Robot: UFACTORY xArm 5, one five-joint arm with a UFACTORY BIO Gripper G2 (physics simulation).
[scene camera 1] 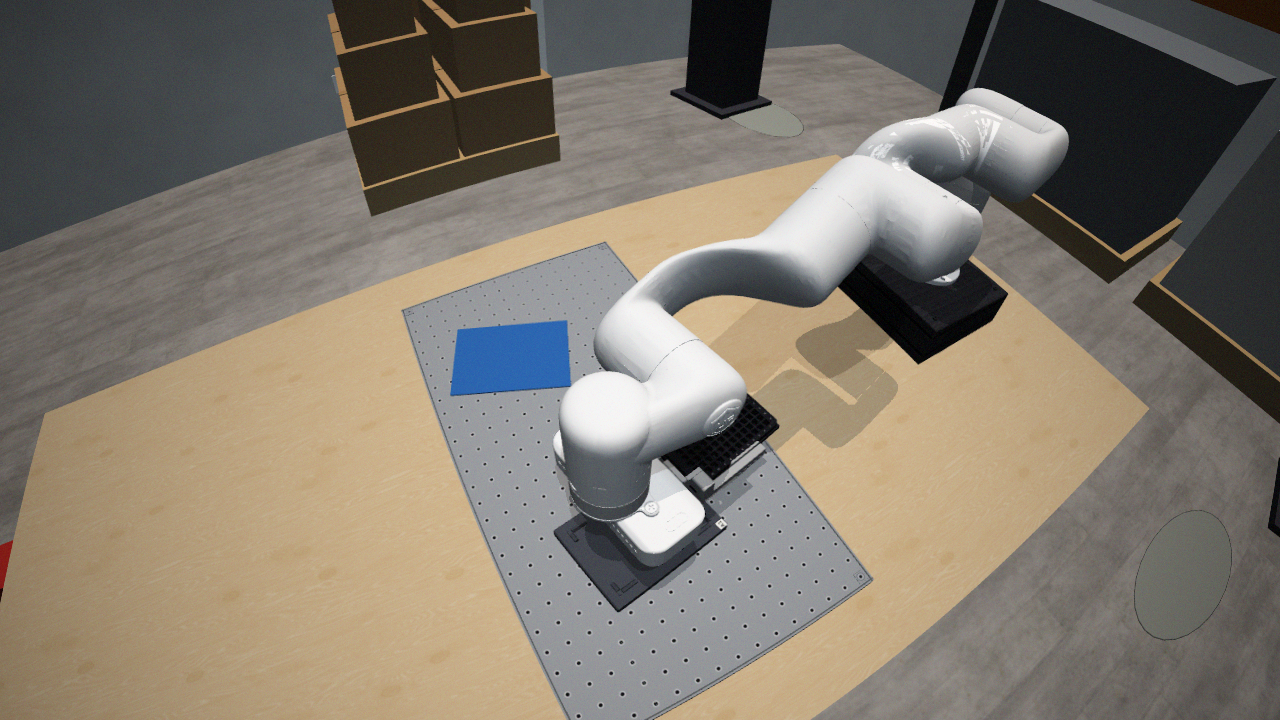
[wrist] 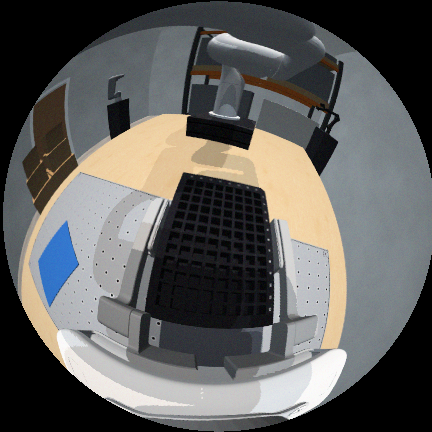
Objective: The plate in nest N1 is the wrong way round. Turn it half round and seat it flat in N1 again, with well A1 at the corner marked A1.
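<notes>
The black well plate [scene camera 1: 756,429] [wrist: 215,250] is held level between the fingers of my gripper [wrist: 218,237], which is shut on its two long sides. In the scene view the plate sticks out from under the arm towards the robot base, raised above the perforated board. Nest N1 [scene camera 1: 626,586] [wrist: 210,341] is a dark flat base. The gripper body hangs over it, and the plate is off to its base side. A small white label [scene camera 1: 720,523] sits at the nest's right corner. Well A1 cannot be made out on the plate. The arm hides part of the plate and nest.
A blue flat square [scene camera 1: 510,358] [wrist: 59,265] lies on the grey perforated board [scene camera 1: 716,617] [wrist: 312,272], towards its far end. The black robot base block [scene camera 1: 939,313] [wrist: 220,132] stands on the wooden table [scene camera 1: 268,501]. Stacked boxes [scene camera 1: 402,134] stand on the floor behind.
</notes>
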